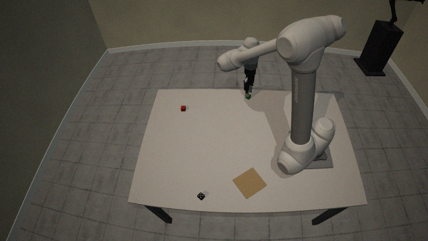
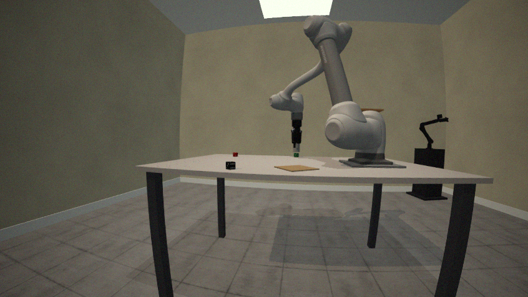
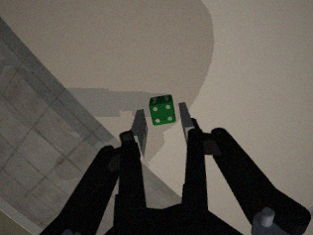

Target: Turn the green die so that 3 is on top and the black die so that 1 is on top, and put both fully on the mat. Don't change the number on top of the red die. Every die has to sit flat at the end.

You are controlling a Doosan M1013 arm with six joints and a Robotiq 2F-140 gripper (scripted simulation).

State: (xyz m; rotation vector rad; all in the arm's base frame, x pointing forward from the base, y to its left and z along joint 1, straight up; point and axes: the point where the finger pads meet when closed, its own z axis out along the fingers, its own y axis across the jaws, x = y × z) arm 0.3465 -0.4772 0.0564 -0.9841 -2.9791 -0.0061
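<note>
My gripper is now 60 mm above the green die. The rest, counted from my hand: red die 460 mm ahead, 70 mm to the left, 60 mm below; black die 350 mm ahead, 710 mm to the left, 60 mm below; tan mat 80 mm ahead, 640 mm to the left, 70 mm below.
</note>
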